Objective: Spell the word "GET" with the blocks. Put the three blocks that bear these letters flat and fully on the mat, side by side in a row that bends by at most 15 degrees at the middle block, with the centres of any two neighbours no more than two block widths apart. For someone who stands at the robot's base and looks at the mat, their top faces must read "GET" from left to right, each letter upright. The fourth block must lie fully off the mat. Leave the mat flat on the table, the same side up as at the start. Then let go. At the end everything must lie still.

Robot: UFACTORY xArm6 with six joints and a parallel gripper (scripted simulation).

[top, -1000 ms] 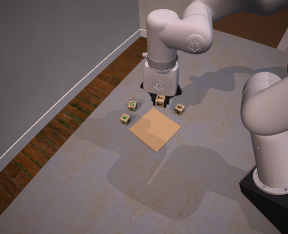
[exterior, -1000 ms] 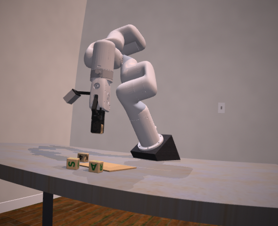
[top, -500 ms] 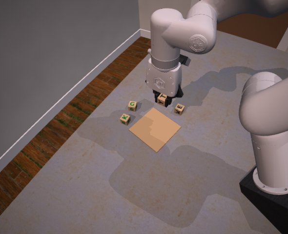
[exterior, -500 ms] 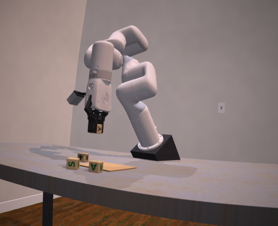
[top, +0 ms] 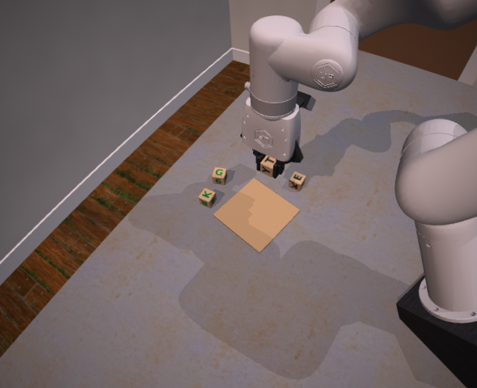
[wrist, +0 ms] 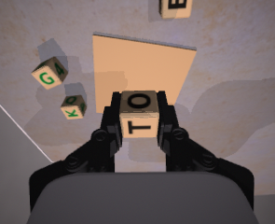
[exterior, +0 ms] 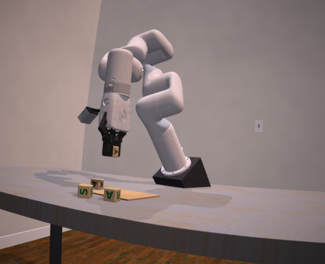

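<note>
Right now my hand is 12 cm above the tan mat, 5 cm to the right of it and 1 cm short of it. From my hand the other things lie so: G block (13 cm ahead, 11 cm below); then E block (11 cm below, 6 cm to the right, 5 cm behind); then T block (1 cm below).
</note>
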